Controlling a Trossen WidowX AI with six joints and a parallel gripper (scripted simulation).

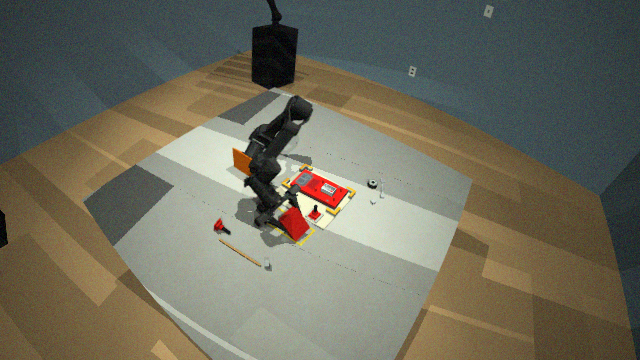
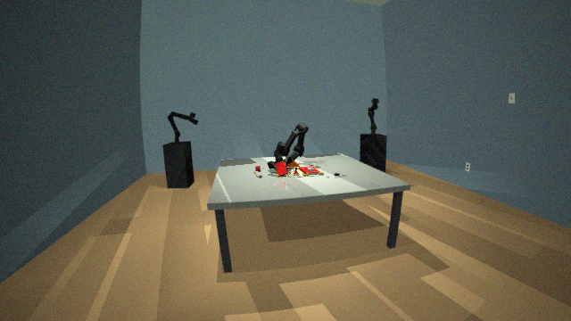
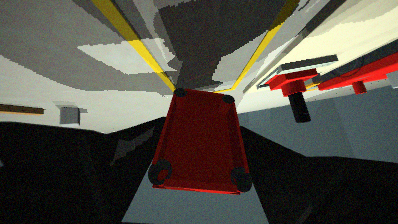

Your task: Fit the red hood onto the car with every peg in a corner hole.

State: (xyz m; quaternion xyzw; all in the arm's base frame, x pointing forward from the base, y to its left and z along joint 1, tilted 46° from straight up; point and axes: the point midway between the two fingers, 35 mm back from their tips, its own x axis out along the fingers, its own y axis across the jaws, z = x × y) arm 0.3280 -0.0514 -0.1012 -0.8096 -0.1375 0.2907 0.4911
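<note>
Right now my gripper tip is 10 mm below the red hood. Also, from my gripper tip: grey engine block 230 mm to the left, 40 mm behind, 20 mm below; wooden-handled hammer 190 mm to the right, 70 mm behind, 40 mm below; wrench 420 mm to the left, 100 mm ahead, 40 mm below.
</note>
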